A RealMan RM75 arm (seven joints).
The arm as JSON. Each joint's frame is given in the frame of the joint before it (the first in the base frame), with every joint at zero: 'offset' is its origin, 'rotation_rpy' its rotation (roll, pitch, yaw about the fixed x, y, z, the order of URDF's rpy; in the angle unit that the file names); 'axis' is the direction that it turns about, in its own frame. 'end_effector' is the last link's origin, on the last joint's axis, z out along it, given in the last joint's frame.
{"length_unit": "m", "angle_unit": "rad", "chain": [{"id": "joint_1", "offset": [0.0, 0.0, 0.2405], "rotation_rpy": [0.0, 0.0, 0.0], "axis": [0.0, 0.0, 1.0]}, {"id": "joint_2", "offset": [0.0, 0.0, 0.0], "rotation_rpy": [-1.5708, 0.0, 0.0], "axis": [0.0, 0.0, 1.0]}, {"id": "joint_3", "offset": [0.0, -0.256, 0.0], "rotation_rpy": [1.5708, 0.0, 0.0], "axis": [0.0, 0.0, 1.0]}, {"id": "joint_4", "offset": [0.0, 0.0, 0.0], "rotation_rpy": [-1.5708, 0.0, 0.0], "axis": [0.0, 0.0, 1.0]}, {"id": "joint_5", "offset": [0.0, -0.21, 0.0], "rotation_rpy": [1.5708, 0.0, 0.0], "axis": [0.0, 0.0, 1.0]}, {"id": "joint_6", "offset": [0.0, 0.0, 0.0], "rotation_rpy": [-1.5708, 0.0, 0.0], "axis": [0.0, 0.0, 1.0]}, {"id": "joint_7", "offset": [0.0, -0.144, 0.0], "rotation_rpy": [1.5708, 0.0, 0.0], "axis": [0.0, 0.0, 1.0]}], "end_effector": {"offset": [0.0, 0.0, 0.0], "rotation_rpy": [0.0, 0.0, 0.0]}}
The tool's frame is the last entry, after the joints.
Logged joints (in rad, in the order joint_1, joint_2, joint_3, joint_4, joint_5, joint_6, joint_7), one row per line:
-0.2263, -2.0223, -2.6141, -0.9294, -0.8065, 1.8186, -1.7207
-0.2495, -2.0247, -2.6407, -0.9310, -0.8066, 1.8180, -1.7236
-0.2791, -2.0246, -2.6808, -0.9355, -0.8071, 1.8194, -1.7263
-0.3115, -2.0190, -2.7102, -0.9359, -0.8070, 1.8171, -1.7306
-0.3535, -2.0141, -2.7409, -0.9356, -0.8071, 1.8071, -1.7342
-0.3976, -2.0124, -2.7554, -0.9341, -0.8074, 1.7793, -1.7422
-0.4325, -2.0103, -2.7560, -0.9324, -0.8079, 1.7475, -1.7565
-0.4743, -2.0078, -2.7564, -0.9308, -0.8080, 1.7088, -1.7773
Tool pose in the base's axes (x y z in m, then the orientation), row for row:
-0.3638, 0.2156, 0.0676, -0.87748, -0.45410, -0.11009, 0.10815
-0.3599, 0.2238, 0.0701, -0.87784, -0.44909, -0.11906, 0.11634
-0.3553, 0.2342, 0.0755, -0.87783, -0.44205, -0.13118, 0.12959
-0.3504, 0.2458, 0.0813, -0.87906, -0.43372, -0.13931, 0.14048
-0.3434, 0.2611, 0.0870, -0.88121, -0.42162, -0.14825, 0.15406
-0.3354, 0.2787, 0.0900, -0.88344, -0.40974, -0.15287, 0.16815
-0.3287, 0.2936, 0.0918, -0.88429, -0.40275, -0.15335, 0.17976
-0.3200, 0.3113, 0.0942, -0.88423, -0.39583, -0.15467, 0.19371
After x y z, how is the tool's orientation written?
As a quaternion, x y z w.
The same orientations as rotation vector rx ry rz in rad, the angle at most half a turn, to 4 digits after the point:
-2.5817, -1.3360, -0.3239
-2.5706, -1.3151, -0.3486
-2.5511, -1.2847, -0.3812
-2.5390, -1.2527, -0.4024
-2.5259, -1.2086, -0.4250
-2.5127, -1.1654, -0.4348
-2.4991, -1.1382, -0.4334
-2.4801, -1.1102, -0.4338

